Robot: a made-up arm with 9 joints. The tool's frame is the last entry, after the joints. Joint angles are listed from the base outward.
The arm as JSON. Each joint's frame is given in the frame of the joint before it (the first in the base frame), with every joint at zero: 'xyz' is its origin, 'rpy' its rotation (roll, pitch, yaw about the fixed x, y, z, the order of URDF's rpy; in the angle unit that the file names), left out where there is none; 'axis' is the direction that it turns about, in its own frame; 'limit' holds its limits. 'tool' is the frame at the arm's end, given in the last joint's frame.
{
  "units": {
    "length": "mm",
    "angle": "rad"
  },
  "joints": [
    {
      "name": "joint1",
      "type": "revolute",
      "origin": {
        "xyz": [
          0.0,
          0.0,
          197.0
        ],
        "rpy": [
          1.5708,
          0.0,
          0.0
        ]
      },
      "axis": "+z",
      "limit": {
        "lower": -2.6,
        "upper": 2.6
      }
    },
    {
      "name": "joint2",
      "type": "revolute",
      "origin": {
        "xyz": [
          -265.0,
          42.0,
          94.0
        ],
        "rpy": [
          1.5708,
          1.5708,
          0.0
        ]
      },
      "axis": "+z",
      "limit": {
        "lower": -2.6,
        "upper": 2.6
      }
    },
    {
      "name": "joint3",
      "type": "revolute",
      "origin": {
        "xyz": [
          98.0,
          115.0,
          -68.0
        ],
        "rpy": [
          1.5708,
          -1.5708,
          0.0
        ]
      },
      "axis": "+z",
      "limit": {
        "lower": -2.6,
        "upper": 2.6
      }
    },
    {
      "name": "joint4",
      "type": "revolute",
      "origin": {
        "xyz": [
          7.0,
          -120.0,
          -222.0
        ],
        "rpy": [
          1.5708,
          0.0,
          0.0
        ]
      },
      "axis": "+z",
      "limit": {
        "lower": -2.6,
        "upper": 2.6
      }
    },
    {
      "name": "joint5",
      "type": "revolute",
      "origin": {
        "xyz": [
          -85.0,
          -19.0,
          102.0
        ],
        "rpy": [
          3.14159,
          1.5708,
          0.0
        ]
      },
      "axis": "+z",
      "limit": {
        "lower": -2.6,
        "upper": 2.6
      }
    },
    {
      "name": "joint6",
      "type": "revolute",
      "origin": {
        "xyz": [
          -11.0,
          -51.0,
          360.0
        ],
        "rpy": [
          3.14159,
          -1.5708,
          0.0
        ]
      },
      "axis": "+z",
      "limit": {
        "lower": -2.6,
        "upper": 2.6
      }
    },
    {
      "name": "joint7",
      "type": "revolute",
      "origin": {
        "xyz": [
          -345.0,
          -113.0,
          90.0
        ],
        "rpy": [
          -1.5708,
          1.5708,
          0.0
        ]
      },
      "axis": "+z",
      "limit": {
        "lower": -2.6,
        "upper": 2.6
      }
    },
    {
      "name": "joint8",
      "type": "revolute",
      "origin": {
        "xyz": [
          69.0,
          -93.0,
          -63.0
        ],
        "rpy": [
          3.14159,
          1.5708,
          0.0
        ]
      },
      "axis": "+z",
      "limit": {
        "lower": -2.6,
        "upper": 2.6
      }
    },
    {
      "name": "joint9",
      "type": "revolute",
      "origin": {
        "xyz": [
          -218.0,
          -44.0,
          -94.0
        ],
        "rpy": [
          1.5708,
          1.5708,
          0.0
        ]
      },
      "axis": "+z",
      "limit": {
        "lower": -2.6,
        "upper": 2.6
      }
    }
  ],
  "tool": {
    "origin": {
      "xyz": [
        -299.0,
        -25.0,
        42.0
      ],
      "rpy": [
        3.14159,
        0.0,
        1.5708
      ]
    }
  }
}
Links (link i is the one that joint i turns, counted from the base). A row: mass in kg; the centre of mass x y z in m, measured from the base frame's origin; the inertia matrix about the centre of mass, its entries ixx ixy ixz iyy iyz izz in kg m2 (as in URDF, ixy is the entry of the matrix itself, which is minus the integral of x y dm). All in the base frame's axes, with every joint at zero. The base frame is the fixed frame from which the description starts. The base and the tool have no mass.
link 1: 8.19; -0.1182 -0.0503 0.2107; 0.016 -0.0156 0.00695 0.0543 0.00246 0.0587
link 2: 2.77; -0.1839 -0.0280 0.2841; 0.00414 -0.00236 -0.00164 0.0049 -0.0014 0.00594
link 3: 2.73; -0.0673 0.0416 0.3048; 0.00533 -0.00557 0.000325 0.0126 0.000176 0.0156
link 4: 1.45; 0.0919 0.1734 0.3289; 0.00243 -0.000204 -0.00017 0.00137 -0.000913 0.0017
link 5: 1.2; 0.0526 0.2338 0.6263; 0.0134 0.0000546 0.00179 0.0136 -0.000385 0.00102
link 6: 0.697; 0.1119 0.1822 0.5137; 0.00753 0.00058 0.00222 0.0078 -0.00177 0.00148
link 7: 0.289; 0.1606 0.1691 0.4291; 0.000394 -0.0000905 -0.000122 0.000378 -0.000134 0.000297
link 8: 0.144; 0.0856 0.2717 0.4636; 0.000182 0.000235 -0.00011 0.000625 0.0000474 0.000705
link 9: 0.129; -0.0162 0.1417 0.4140; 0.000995 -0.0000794 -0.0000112 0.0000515 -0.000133 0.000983
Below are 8 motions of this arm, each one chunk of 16 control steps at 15 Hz.
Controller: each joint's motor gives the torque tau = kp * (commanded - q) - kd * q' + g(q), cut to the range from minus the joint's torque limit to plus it. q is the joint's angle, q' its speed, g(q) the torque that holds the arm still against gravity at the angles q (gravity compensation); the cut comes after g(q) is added. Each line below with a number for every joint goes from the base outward.
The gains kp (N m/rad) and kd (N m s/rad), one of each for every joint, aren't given. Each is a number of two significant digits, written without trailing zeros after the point. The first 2 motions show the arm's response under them.
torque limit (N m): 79 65 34 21 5.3 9.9 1.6 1.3 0.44
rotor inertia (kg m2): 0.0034 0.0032 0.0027 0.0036 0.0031 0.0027 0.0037 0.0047 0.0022
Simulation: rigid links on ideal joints. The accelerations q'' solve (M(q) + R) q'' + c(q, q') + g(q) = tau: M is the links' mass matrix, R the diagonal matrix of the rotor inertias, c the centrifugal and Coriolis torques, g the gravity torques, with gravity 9.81 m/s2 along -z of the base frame. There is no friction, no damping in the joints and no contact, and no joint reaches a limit. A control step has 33 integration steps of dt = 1/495 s. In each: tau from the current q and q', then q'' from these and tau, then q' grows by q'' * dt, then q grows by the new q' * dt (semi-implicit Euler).
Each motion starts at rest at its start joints. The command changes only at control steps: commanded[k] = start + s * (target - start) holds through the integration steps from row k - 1 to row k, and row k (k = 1, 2, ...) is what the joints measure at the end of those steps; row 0 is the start. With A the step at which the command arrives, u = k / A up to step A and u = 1 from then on. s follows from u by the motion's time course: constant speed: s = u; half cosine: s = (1 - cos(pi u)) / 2; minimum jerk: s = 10 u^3 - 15 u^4 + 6 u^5; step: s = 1 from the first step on.
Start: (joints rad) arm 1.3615 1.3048 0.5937 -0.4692 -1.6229 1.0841 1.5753 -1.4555 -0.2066
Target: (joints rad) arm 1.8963 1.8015 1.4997 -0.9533 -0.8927 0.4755 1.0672 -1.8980 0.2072
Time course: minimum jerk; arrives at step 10
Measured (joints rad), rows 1 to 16:
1: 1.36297 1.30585 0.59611 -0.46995 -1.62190 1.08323 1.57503 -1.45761 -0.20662
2: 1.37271 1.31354 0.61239 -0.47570 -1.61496 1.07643 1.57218 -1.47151 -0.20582
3: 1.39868 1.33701 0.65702 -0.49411 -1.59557 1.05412 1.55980 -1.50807 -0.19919
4: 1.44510 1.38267 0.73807 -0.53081 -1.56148 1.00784 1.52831 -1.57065 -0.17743
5: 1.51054 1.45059 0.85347 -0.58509 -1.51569 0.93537 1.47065 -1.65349 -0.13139
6: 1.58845 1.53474 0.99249 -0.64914 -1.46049 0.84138 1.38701 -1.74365 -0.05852
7: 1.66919 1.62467 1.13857 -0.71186 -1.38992 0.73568 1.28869 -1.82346 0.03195
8: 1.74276 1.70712 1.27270 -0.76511 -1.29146 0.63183 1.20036 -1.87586 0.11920
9: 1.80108 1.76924 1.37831 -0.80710 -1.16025 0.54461 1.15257 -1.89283 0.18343
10: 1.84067 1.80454 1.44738 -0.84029 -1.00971 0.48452 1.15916 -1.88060 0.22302
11: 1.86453 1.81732 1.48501 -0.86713 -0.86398 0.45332 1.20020 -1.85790 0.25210
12: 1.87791 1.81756 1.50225 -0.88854 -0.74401 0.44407 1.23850 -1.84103 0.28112
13: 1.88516 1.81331 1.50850 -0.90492 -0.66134 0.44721 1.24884 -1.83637 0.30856
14: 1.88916 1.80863 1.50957 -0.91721 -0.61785 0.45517 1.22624 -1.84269 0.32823
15: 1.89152 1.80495 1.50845 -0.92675 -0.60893 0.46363 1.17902 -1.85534 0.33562
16: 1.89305 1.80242 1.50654 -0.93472 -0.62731 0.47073 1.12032 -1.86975 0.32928
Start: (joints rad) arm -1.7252 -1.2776 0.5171 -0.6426 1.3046 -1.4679 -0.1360 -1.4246 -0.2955
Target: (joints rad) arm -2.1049 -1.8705 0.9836 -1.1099 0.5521 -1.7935 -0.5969 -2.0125 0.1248
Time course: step
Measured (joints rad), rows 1 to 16:
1: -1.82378 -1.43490 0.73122 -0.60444 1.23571 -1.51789 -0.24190 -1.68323 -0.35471
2: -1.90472 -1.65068 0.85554 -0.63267 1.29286 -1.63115 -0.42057 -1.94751 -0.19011
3: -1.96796 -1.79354 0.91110 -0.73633 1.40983 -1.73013 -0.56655 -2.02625 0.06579
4: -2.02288 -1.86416 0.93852 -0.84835 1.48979 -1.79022 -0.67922 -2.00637 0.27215
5: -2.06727 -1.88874 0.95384 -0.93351 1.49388 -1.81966 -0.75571 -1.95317 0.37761
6: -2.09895 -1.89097 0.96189 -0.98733 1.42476 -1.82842 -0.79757 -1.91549 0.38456
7: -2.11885 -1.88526 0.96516 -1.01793 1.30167 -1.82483 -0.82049 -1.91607 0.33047
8: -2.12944 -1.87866 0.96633 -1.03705 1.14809 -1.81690 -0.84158 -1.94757 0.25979
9: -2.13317 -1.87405 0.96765 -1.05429 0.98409 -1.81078 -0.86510 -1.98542 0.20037
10: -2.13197 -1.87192 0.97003 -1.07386 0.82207 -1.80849 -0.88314 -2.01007 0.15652
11: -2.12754 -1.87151 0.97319 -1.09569 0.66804 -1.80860 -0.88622 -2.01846 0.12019
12: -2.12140 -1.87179 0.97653 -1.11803 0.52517 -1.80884 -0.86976 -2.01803 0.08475
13: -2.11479 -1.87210 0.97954 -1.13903 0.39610 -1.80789 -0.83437 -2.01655 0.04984
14: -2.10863 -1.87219 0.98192 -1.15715 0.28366 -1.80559 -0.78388 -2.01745 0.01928
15: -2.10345 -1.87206 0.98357 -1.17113 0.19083 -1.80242 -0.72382 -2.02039 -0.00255
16: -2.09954 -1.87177 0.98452 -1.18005 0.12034 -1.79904 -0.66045 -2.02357 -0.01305
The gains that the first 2 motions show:
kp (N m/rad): 130 140 67 12 1.6 21 1.1 3.2 0.4
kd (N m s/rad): 19 15 8.4 2.3 0.25 2.4 0.12 0.3 0.058
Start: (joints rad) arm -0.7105 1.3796 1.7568 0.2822 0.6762 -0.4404 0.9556 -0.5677 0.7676
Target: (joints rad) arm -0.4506 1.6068 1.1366 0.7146 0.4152 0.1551 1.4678 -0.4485 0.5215
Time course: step
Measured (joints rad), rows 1 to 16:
1: -0.65260 1.46383 1.54607 0.27127 0.32760 -0.28266 1.14905 -0.45525 0.72828
2: -0.56769 1.51289 1.36435 0.34214 0.20701 -0.08205 1.43031 -0.46733 0.79473
3: -0.51227 1.54756 1.24049 0.43567 0.27410 0.06080 1.55772 -0.49340 0.81979
4: -0.48043 1.57676 1.17528 0.52049 0.37068 0.14156 1.56474 -0.47436 0.76601
5: -0.46404 1.59849 1.14935 0.59571 0.45176 0.17444 1.51500 -0.45068 0.66959
6: -0.45624 1.61232 1.14196 0.65959 0.50266 0.17994 1.45734 -0.43878 0.56620
7: -0.45275 1.61985 1.14113 0.70803 0.52163 0.17501 1.41817 -0.43585 0.47917
8: -0.45132 1.62277 1.14183 0.73941 0.51578 0.16897 1.40458 -0.43663 0.42050
9: -0.45086 1.62244 1.14232 0.75534 0.49600 0.16468 1.41174 -0.43875 0.39339
10: -0.45079 1.62004 1.14213 0.75928 0.47186 0.16188 1.42981 -0.44152 0.39434
11: -0.45086 1.61658 1.14130 0.75512 0.44944 0.15972 1.44940 -0.44444 0.41554
12: -0.45092 1.61291 1.14004 0.74641 0.43166 0.15777 1.46463 -0.44708 0.44756
13: -0.45093 1.60959 1.13866 0.73602 0.41931 0.15602 1.47355 -0.44914 0.48164
14: -0.45089 1.60697 1.13740 0.72601 0.41192 0.15463 1.47689 -0.45051 0.51129
15: -0.45082 1.60520 1.13643 0.71769 0.40842 0.15372 1.47654 -0.45120 0.53287
16: -0.45074 1.60425 1.13579 0.71170 0.40758 0.15329 1.47437 -0.45130 0.54541

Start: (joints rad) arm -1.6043 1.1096 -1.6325 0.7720 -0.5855 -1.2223 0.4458 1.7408 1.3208
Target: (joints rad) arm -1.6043 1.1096 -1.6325 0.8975 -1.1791 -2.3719 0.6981 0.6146 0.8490
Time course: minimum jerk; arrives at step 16
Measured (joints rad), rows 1 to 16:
1: -1.60433 1.10957 -1.63243 0.77189 -0.58538 -1.22286 0.44561 1.74082 1.32033
2: -1.60454 1.10940 -1.63200 0.77113 -0.58474 -1.22706 0.44449 1.74031 1.31698
3: -1.60507 1.10900 -1.63093 0.76910 -0.58386 -1.24034 0.44249 1.73564 1.30724
4: -1.60590 1.10845 -1.62926 0.76557 -0.58430 -1.26887 0.44177 1.71963 1.28879
5: -1.60684 1.10795 -1.62723 0.76067 -0.58857 -1.31796 0.44698 1.68357 1.26232
6: -1.60759 1.10784 -1.62523 0.75469 -0.59939 -1.39089 0.46426 1.62005 1.23244
7: -1.60780 1.10852 -1.62375 0.74790 -0.61905 -1.48809 0.49855 1.52559 1.20676
8: -1.60718 1.11038 -1.62334 0.74091 -0.64914 -1.60668 0.54959 1.40238 1.19280
9: -1.60553 1.11363 -1.62464 0.73526 -0.69031 -1.74034 0.60935 1.25859 1.19366
10: -1.60289 1.11796 -1.62803 0.73360 -0.74152 -1.87974 0.66414 1.10679 1.20516
11: -1.59962 1.12240 -1.63335 0.73908 -0.79927 -2.01416 0.70168 0.96073 1.21752
12: -1.59635 1.12561 -1.63977 0.75396 -0.85756 -2.13404 0.71825 0.83149 1.22029
13: -1.59378 1.12645 -1.64614 0.77867 -0.90958 -2.23293 0.71977 0.72520 1.20585
14: -1.59246 1.12453 -1.65141 0.81144 -0.95086 -2.30788 0.71551 0.64401 1.17090
15: -1.59262 1.12031 -1.65473 0.84870 -0.98176 -2.35887 0.71128 0.58816 1.11798
16: -1.59421 1.11483 -1.65545 0.88577 -1.00775 -2.38863 0.70799 0.55645 1.05576

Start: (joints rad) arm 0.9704 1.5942 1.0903 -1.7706 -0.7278 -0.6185 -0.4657 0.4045 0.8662
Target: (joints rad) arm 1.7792 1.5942 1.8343 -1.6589 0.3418 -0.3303 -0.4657 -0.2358 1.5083
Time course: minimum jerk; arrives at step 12
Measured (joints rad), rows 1 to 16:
1: 0.97163 1.59406 1.09169 -1.77011 -0.72753 -0.61772 -0.46548 0.40381 0.86700
2: 0.98017 1.59333 1.10093 -1.76705 -0.72479 -0.61265 -0.46419 0.39854 0.87293
3: 1.00451 1.59209 1.12584 -1.75968 -0.71298 -0.59974 -0.46167 0.38171 0.89160
4: 1.05097 1.59099 1.17191 -1.74793 -0.68203 -0.57767 -0.45871 0.34660 0.93149
5: 1.12130 1.59080 1.24069 -1.73363 -0.62050 -0.54772 -0.45590 0.28968 0.99886
6: 1.21229 1.59199 1.32945 -1.72022 -0.51945 -0.51320 -0.45269 0.21148 1.09381
7: 1.31662 1.59452 1.43149 -1.71158 -0.37822 -0.47823 -0.44872 0.11590 1.20557
8: 1.42446 1.59769 1.53691 -1.71004 -0.20904 -0.44590 -0.44770 0.01075 1.31151
9: 1.52546 1.60044 1.63414 -1.71414 -0.03580 -0.41694 -0.45738 -0.09104 1.38682
10: 1.61091 1.60193 1.71271 -1.71861 0.11514 -0.39078 -0.48077 -0.17502 1.42085
11: 1.67540 1.60195 1.76669 -1.71765 0.22736 -0.36797 -0.51002 -0.23242 1.42280
12: 1.71835 1.60078 1.79748 -1.70887 0.30014 -0.35023 -0.53253 -0.26251 1.41180
13: 1.74456 1.59885 1.81336 -1.69423 0.34376 -0.33814 -0.54039 -0.27114 1.40474
14: 1.75995 1.59697 1.82137 -1.67847 0.36808 -0.33080 -0.53416 -0.26766 1.40832
15: 1.76882 1.59559 1.82554 -1.66529 0.37867 -0.32695 -0.51939 -0.25977 1.42176
16: 1.77386 1.59476 1.82793 -1.65629 0.37920 -0.32555 -0.50209 -0.25166 1.44149

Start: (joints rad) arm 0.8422 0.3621 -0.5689 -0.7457 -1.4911 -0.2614 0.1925 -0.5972 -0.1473
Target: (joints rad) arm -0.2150 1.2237 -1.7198 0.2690 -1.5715 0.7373 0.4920 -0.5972 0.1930
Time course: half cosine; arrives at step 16
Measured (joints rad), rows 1 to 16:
1: 0.83967 0.36391 -0.57216 -0.74820 -1.48794 -0.25972 0.19083 -0.59628 -0.14421
2: 0.82957 0.37229 -0.58474 -0.75485 -1.47576 -0.25118 0.18375 -0.59376 -0.13272
3: 0.80756 0.39218 -0.61134 -0.76122 -1.45330 -0.22962 0.16943 -0.59076 -0.11178
4: 0.77075 0.42641 -0.65460 -0.75932 -1.42730 -0.19149 0.15136 -0.58869 -0.08562
5: 0.71770 0.47565 -0.71516 -0.74041 -1.40866 -0.13662 0.13834 -0.58782 -0.05919
6: 0.64844 0.53871 -0.79187 -0.69709 -1.40503 -0.06723 0.14175 -0.58747 -0.03331
7: 0.56461 0.61295 -0.88207 -0.62515 -1.41631 0.01350 0.17083 -0.58740 -0.00337
8: 0.46947 0.69465 -0.98228 -0.52495 -1.43629 0.10241 0.22775 -0.58874 0.03699
9: 0.36768 0.77957 -1.08876 -0.40161 -1.45766 0.19668 0.30585 -0.59346 0.09092
10: 0.26471 0.86355 -1.19787 -0.26441 -1.47585 0.29370 0.39207 -0.60271 0.15563
11: 0.16583 0.94315 -1.30586 -0.12522 -1.48935 0.39071 0.47261 -0.61524 0.22239
12: 0.07537 1.01576 -1.40852 0.00373 -1.49820 0.48411 0.53777 -0.62742 0.27918
13: -0.00363 1.07939 -1.50123 0.11236 -1.50250 0.56922 0.58303 -0.63504 0.31546
14: -0.06917 1.13234 -1.57941 0.19470 -1.50232 0.64093 0.60675 -0.63594 0.32625
15: -0.11989 1.17304 -1.63940 0.24937 -1.49867 0.69505 0.60854 -0.63147 0.31322
16: -0.15464 1.19998 -1.67883 0.27840 -1.49390 0.72925 0.58978 -0.62536 0.28269

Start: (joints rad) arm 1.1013 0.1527 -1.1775 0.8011 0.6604 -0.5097 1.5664 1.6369 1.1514
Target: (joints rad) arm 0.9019 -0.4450 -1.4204 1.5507 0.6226 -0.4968 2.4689 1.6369 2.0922
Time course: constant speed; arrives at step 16
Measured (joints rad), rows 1 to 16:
1: 1.09817 0.14191 -1.18821 0.79881 0.64843 -0.51182 1.58622 1.63563 1.15815
2: 1.09238 0.12021 -1.20204 0.80302 0.62893 -0.51546 1.62892 1.63328 1.17740
3: 1.08435 0.09032 -1.21564 0.81925 0.60745 -0.51813 1.68651 1.62854 1.20958
4: 1.07430 0.05521 -1.22842 0.84866 0.58919 -0.51888 1.74946 1.62243 1.25302
5: 1.06256 0.01733 -1.24081 0.88946 0.57769 -0.51792 1.81128 1.61711 1.30552
6: 1.04963 -0.02170 -1.25337 0.93839 0.57454 -0.51586 1.86946 1.61428 1.36496
7: 1.03601 -0.06096 -1.26641 0.99193 0.57951 -0.51328 1.92439 1.61447 1.42931
8: 1.02217 -0.10002 -1.28001 1.04715 0.59095 -0.51055 1.97768 1.61728 1.49636
9: 1.00843 -0.13876 -1.29411 1.10205 0.60637 -0.50788 2.03099 1.62179 1.56386
10: 0.99497 -0.17716 -1.30860 1.15555 0.62311 -0.50536 2.08539 1.62697 1.62982
11: 0.98186 -0.21526 -1.32334 1.20729 0.63881 -0.50305 2.14133 1.63190 1.69296
12: 0.96907 -0.25312 -1.33824 1.25732 0.65177 -0.50102 2.19869 1.63589 1.75293
13: 0.95651 -0.29079 -1.35325 1.30594 0.66100 -0.49931 2.25705 1.63856 1.81022
14: 0.94412 -0.32831 -1.36831 1.35348 0.66618 -0.49795 2.31585 1.63986 1.86577
15: 0.93181 -0.36572 -1.38339 1.40028 0.66749 -0.49693 2.37445 1.63995 1.92073
16: 0.91953 -0.40305 -1.39847 1.44659 0.66546 -0.49621 2.43234 1.63918 1.97606

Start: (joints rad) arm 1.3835 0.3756 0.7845 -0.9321 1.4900 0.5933 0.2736 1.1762 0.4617
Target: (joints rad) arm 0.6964 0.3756 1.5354 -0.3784 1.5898 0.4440 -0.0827 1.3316 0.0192
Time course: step
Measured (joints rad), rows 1 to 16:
1: 1.18102 0.32968 0.99437 -0.81256 1.10112 0.58934 0.18056 1.23226 0.16600
2: 0.98992 0.33404 1.18767 -0.64750 0.86190 0.58949 0.08354 1.36061 -0.12096
3: 0.87413 0.35976 1.31918 -0.49158 0.84483 0.56486 0.05656 1.43147 -0.22973
4: 0.80422 0.38481 1.41495 -0.36229 0.95933 0.53129 0.09021 1.43473 -0.15899
5: 0.76036 0.40366 1.48517 -0.27123 1.13854 0.49809 0.13643 1.41214 0.02421
6: 0.73204 0.41455 1.53316 -0.22255 1.33231 0.46957 0.14937 1.38652 0.23108
7: 0.71394 0.41677 1.56044 -0.21218 1.51112 0.44932 0.10906 1.36590 0.39198
8: 0.70295 0.41121 1.56978 -0.22988 1.66120 0.43982 0.02403 1.35264 0.47413
9: 0.69679 0.40050 1.56630 -0.26327 1.77633 0.44016 -0.07874 1.34565 0.47946
10: 0.69361 0.38830 1.55644 -0.30153 1.85404 0.44619 -0.16843 1.34220 0.42985
11: 0.69210 0.37785 1.54599 -0.33712 1.89510 0.45306 -0.22254 1.34040 0.35119
12: 0.69151 0.37100 1.53845 -0.36589 1.90294 0.45762 -0.23369 1.33986 0.26419
13: 0.69149 0.36797 1.53474 -0.38623 1.88287 0.45900 -0.20952 1.34053 0.18216
14: 0.69189 0.36785 1.53398 -0.39822 1.84151 0.45789 -0.16647 1.34174 0.11239
15: 0.69262 0.36936 1.53467 -0.40296 1.78623 0.45544 -0.12135 1.34246 0.05811
16: 0.69359 0.37140 1.53554 -0.40215 1.72455 0.45261 -0.08534 1.34205 0.01996

